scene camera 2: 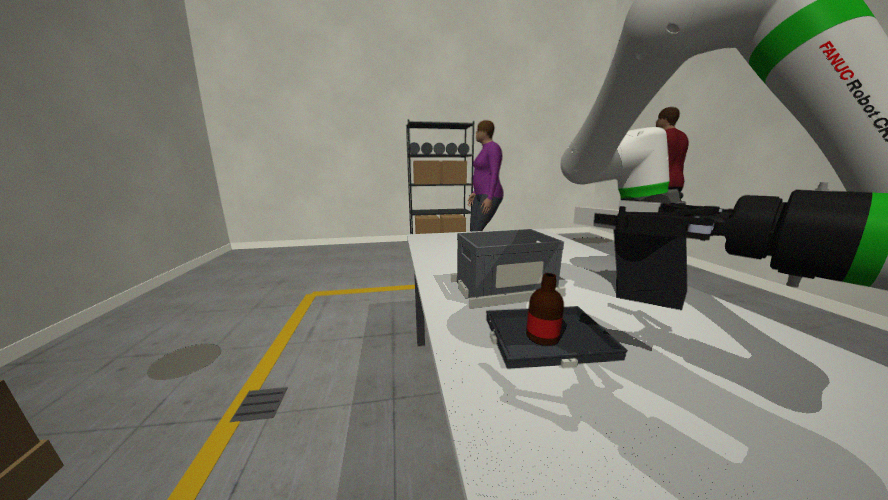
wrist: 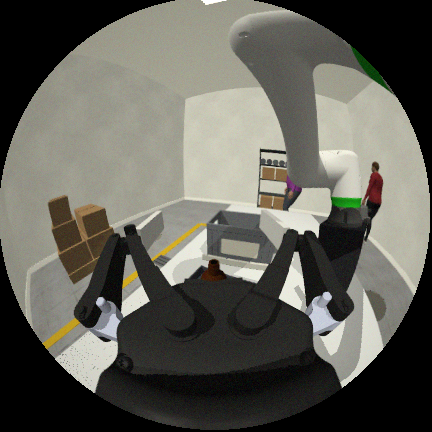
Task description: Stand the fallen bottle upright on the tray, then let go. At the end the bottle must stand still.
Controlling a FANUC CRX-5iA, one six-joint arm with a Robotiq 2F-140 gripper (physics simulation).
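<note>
The brown bottle with a red label stands upright on the dark tray, within its low rim. In the wrist view the bottle's neck and shoulder show above the gripper body, which hides its lower part. My gripper is open, with nothing between its fingers. It is held up above the table, higher than the bottle and to its right in the scene view, well apart from it.
A grey crate stands on the table behind the tray. A large black block under a white and green arm part is behind the gripper. Two people and a shelf rack are farther back.
</note>
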